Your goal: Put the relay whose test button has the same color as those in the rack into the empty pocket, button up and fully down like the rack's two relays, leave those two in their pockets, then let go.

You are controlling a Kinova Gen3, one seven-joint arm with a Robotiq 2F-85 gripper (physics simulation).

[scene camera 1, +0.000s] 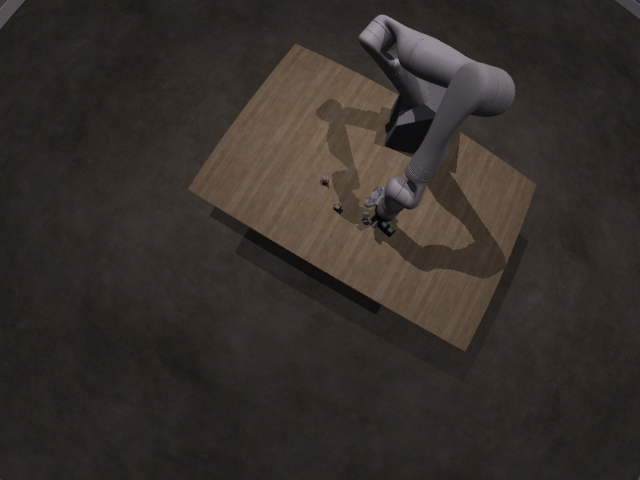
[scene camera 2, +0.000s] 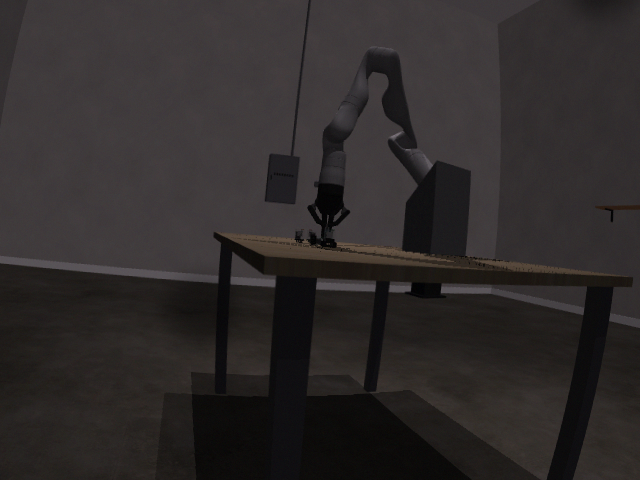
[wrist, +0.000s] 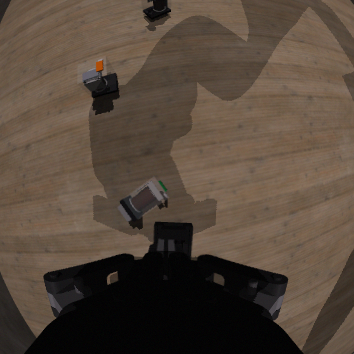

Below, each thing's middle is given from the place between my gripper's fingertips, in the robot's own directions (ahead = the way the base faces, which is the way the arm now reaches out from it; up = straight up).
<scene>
The black rack (wrist: 181,232) lies 1 cm ahead of my hand, 3 cm to the left of it and 1 cm below it.
</scene>
